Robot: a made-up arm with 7 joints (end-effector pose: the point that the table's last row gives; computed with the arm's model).
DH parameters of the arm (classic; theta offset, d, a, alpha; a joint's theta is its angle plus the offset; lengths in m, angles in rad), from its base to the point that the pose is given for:
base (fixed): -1.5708 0.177 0 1.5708
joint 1: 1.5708 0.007 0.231 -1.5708
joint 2: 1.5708 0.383 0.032 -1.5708
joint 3: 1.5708 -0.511 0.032 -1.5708
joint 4: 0 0.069 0.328 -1.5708
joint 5: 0 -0.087 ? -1.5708
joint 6: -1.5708 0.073 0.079 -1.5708
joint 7: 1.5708 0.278 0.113 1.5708
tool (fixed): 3.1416 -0.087 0 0
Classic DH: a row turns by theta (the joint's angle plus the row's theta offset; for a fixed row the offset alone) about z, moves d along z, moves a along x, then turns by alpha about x.
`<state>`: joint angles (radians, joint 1 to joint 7).
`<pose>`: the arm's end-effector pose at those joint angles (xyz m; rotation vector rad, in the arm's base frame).
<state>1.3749 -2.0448 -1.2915 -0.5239 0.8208 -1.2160 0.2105</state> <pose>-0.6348 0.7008 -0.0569 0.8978 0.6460 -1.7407</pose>
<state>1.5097 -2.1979 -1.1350 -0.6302 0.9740 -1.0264 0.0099</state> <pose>-0.6208 0.5847 -0.1114 0.9648 0.5724 -1.7688</pose>
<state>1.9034 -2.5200 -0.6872 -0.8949 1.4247 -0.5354 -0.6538</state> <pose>-0.5788 0.2486 -0.1882 1.0401 0.3784 -1.5845</pose>
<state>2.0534 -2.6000 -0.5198 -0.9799 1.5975 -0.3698 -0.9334</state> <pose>-0.5767 0.1177 -0.1724 1.0128 0.4026 -1.4331</pose>
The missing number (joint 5, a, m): 0.199
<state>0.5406 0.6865 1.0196 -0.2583 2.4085 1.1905 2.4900</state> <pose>0.2659 0.5324 0.2133 0.9020 -0.9864 -0.6919</pose>
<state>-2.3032 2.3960 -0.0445 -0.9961 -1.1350 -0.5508 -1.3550</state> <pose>0.4179 -0.1573 -0.0687 1.5729 -1.7868 -1.2550</pose>
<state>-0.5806 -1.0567 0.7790 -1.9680 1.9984 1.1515 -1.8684</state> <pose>-0.2272 -0.2541 1.0846 -1.1428 -1.0641 0.7458</pose>
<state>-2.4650 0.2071 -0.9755 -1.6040 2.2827 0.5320 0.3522</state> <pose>0.0667 -0.9922 0.0917 -0.1084 1.4040 0.0246</pose>
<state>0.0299 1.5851 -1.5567 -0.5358 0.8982 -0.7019 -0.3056</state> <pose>0.2774 0.5606 -0.2717 1.5484 0.4766 1.5774</pose>
